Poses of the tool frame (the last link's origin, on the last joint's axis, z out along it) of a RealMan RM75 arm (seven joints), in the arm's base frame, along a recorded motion.
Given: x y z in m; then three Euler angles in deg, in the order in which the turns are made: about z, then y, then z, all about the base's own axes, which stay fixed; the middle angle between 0 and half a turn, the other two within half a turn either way.
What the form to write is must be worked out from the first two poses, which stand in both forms.
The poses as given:
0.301, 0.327, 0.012, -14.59, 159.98, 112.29
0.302, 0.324, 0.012, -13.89, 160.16, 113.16
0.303, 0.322, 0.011, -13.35, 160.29, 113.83
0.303, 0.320, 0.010, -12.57, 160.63, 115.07
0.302, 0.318, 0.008, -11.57, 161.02, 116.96
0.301, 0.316, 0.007, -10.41, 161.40, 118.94
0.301, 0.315, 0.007, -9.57, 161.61, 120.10
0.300, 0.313, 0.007, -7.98, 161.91, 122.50
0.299, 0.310, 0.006, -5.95, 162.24, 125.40
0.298, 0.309, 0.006, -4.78, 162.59, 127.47
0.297, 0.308, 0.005, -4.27, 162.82, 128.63
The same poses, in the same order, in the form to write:
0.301, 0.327, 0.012, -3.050, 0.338, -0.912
0.302, 0.324, 0.012, -3.055, 0.336, -0.910
0.303, 0.322, 0.011, -3.059, 0.334, -0.908
0.303, 0.320, 0.010, -3.065, 0.330, -0.901
0.302, 0.318, 0.008, -3.073, 0.324, -0.887
0.301, 0.316, 0.007, -3.081, 0.319, -0.874
0.301, 0.315, 0.007, -3.086, 0.316, -0.870
0.300, 0.313, 0.007, -3.096, 0.313, -0.857
0.299, 0.310, 0.006, -3.108, 0.308, -0.844
0.298, 0.309, 0.006, -3.115, 0.303, -0.829
0.297, 0.308, 0.005, -3.119, 0.299, -0.819

